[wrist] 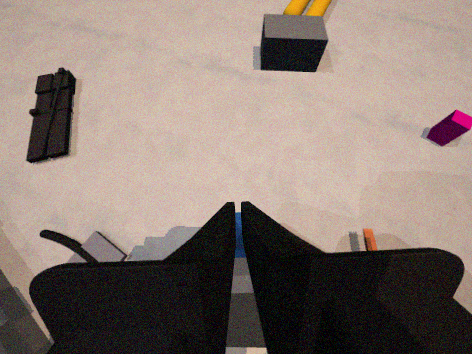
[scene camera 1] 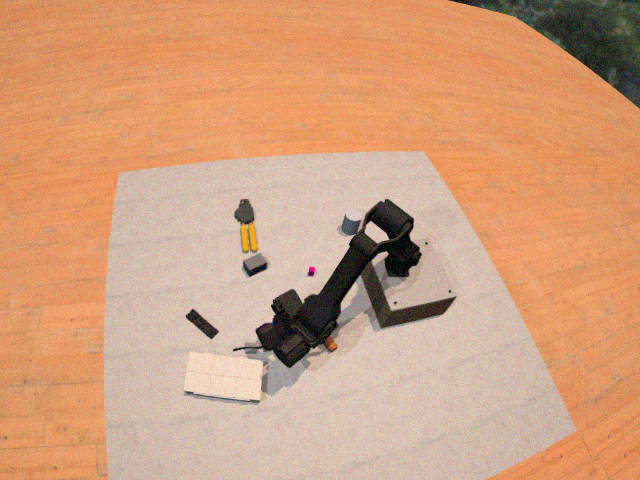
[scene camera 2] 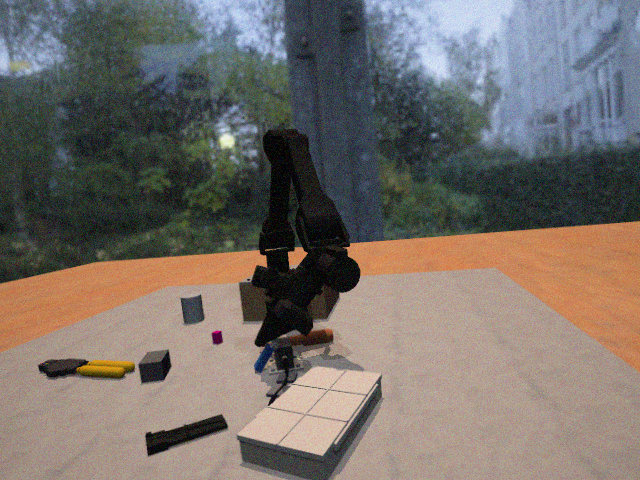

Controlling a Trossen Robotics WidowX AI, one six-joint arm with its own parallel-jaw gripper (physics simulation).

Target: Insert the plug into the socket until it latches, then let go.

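Observation:
The blue plug slants up against a dark socket housing on a light metal base plate. In the wrist view a strip of blue and grey shows through the narrow gap between the fingers, below them. How far the plug sits in the socket and its latch are hidden. My gripper is shut, its fingertips almost touching with nothing between them. It is close above the plug and socket. A black cable runs from the socket side.
A white tiled box stands close beside the socket. An orange-brown cylinder lies behind it. Also on the mat are a black bar, grey block, magenta cube, pliers and grey cylinder.

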